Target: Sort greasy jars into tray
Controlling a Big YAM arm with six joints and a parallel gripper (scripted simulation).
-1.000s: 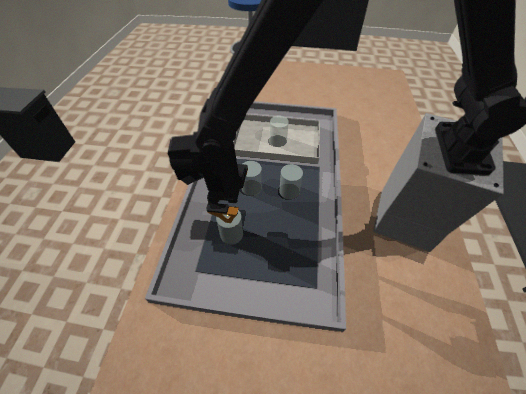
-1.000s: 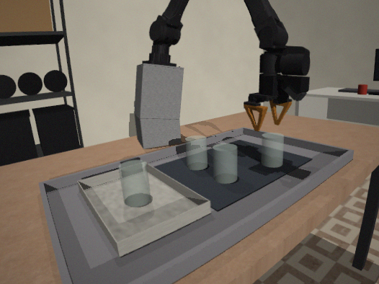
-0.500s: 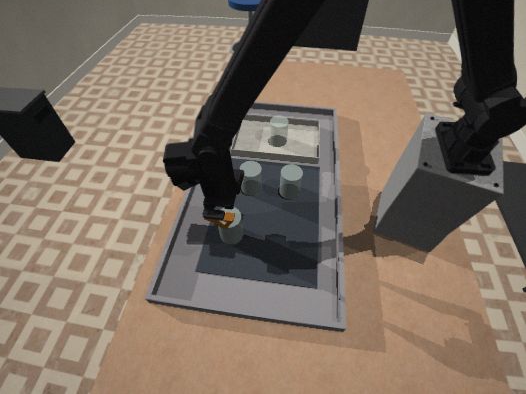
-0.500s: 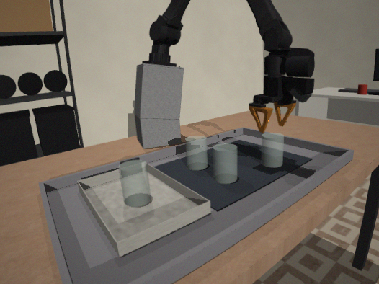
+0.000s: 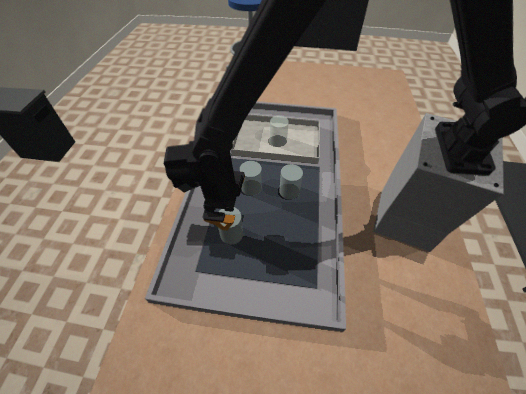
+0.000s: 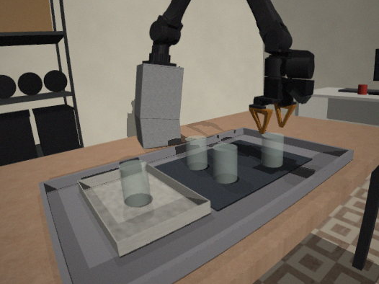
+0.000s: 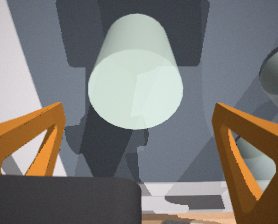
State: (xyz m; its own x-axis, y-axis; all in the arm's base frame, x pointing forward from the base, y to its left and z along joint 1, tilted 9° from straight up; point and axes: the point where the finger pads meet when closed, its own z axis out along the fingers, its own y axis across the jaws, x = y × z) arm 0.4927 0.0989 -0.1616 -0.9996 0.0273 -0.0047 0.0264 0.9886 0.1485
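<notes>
My gripper is now 80 mm past the dark drying mat, 80 mm to the left of it and 110 mm above it. Also, from my hand: pale tray: 90 mm behind, 400 mm to the right, 110 mm below; then rimmed steel table top: 70 mm behind, 190 mm to the right, 120 mm below.
</notes>
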